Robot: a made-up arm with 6 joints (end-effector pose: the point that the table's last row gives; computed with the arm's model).
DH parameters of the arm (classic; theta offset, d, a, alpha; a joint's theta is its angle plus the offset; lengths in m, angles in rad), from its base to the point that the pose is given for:
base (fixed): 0 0 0 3.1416
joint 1: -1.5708 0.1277 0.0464 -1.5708
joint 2: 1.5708 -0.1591 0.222 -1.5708
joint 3: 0 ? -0.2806 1.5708
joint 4: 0 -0.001 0.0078 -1.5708
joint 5: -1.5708 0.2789 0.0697 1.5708
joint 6: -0.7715 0 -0.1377 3.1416
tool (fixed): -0.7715 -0.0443 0 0
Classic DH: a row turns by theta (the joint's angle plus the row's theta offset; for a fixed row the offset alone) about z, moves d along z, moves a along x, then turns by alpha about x.
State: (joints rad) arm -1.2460 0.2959 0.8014 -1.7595 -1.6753 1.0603
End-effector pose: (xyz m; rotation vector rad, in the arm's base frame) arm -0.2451 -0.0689 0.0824 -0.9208 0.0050 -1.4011
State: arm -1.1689 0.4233 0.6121 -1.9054 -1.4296 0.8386
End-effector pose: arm -0.2669 -0.0776 0.1142 -1.0600 -0.1282 -1.1610
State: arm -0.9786 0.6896 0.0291 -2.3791 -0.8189 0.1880
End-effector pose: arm -0.3019 -0.0645 0.2403 -1.5993 -0.3464 -0.1176
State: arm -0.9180 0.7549 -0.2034 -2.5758 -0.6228 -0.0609
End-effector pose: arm -0.3159 -0.0311 0.2783 -1.8262 -0.3779 0.3430
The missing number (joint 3, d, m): -0.1
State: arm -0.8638 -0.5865 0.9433 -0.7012 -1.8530 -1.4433
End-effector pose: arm 0.0384 -0.1742 0.0918 -0.4476 0.8175 1.1981
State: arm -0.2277 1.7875 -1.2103 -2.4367 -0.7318 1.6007
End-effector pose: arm -0.2687 -0.2767 0.0505 -0.5433 -0.6873 -0.5186
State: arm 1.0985 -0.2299 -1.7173 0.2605 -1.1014 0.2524
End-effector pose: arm -0.3230 0.3798 0.2529 1.5097 2.5719 -0.6924
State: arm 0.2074 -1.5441 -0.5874 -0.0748 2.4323 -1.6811
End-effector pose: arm -0.2455 0.2958 0.1313 2.0702 -0.0690 -2.1657
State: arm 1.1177 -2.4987 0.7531 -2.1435 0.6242 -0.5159
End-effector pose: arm -0.0934 0.1442 -0.5624 1.2476 -0.8219 -1.0893
